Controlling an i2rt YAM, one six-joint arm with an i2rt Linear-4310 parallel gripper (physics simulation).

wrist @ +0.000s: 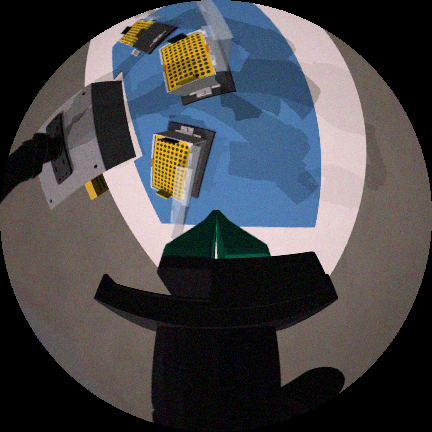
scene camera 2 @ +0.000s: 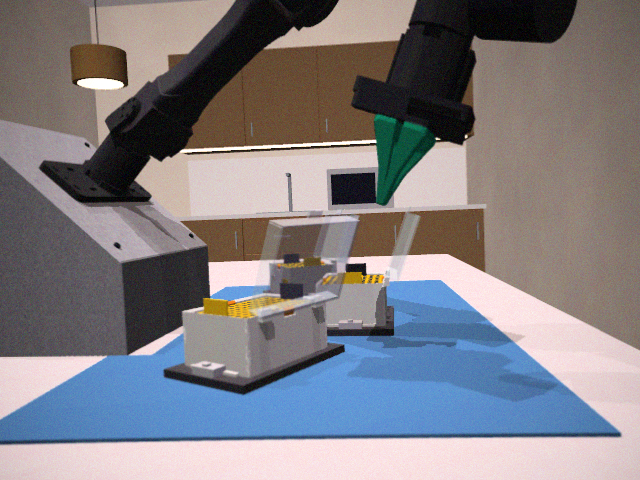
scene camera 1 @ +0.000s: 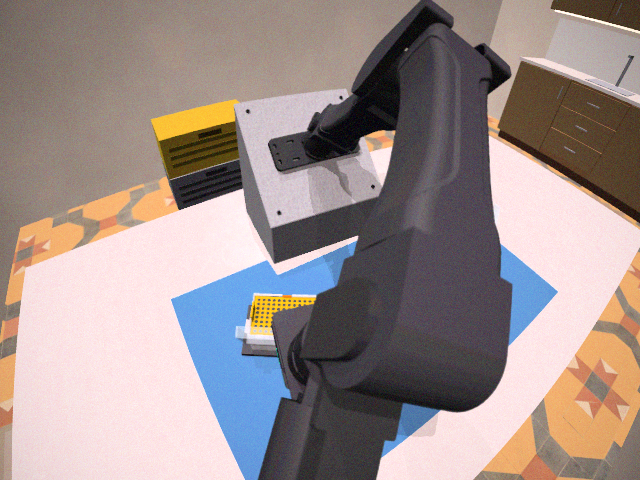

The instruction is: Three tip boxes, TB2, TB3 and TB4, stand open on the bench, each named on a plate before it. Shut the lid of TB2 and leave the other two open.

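Frame: origin at the arm's base, x ahead, y down, z left, level; millimetres.
Seen in the pictures: gripper, fingertip midpoint: (wrist: pixel 215 215) (scene camera 2: pixel 380 204); arm's base at its link origin: (wrist: pixel 57 147) (scene camera 2: pixel 100 186) (scene camera 1: pixel 315 146).
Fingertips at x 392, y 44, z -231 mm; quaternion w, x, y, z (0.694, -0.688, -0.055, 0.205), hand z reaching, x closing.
Observation:
Offsets run from my fingertips to a thing's top centre. "spot": to the spot under its first point. Level surfaces: height alone.
My gripper (scene camera 2: pixel 382 202) (wrist: pixel 215 215) is shut with its green fingertips together, empty, in the air above the boxes. In scene camera 2 the tips are up and right of the nearest lid. The nearest box, TB2 {dx -128, dy +81, dz +33 mm} (scene camera 1: pixel 261 312) (scene camera 2: pixel 289 333) (wrist: pixel 169 162), is open, its clear lid {dx -70, dy +2, dz +1 mm} (scene camera 2: pixel 341 253) (wrist: pixel 181 200) standing up on the side away from the arm's base. TB4 (scene camera 2: pixel 356 304) (wrist: pixel 187 62) is in the middle, with its lid {spot: dx +27, dy +46, dz +165 mm} (scene camera 2: pixel 405 242) (wrist: pixel 217 22) raised. TB3 (scene camera 2: pixel 302 276) (wrist: pixel 136 34) is farthest. In scene camera 1 the arm hides the middle and far boxes. The name plates are unreadable here.
The boxes stand on a blue mat {dy +155 mm} (scene camera 1: pixel 206 315) (scene camera 2: pixel 413 413) (wrist: pixel 280 210). The grey pedestal (scene camera 1: pixel 315 232) (scene camera 2: pixel 165 304) (wrist: pixel 114 120) with the arm's base is beside the mat. A yellow case (scene camera 1: pixel 199 139) is behind the white table {dy +158 mm} (scene camera 1: pixel 93 351).

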